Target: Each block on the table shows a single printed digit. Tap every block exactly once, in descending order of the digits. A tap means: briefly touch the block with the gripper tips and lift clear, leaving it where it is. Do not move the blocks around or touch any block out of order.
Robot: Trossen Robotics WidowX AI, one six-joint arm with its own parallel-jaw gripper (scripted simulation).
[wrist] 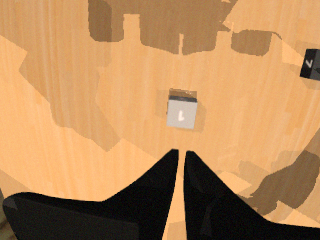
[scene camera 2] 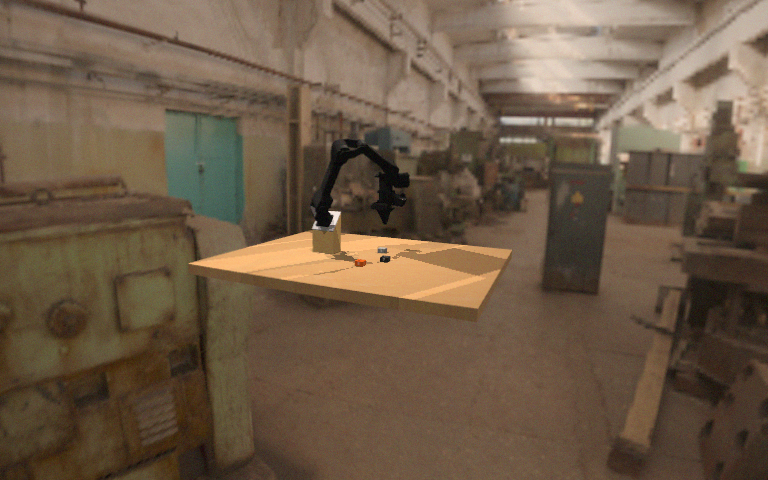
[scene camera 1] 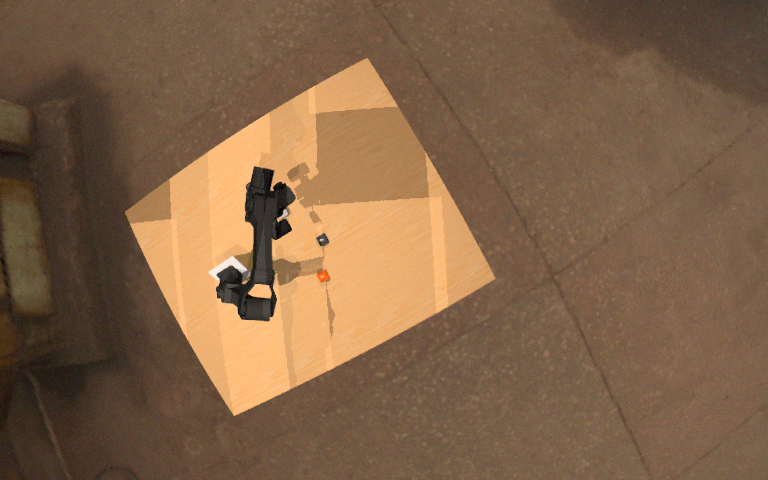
Path:
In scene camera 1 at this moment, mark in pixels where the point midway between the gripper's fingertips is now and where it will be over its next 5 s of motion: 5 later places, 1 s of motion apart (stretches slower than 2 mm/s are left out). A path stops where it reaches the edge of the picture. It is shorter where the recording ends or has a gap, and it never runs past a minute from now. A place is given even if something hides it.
My gripper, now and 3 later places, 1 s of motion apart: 276, 209; 322, 279; 322, 277; 269, 188

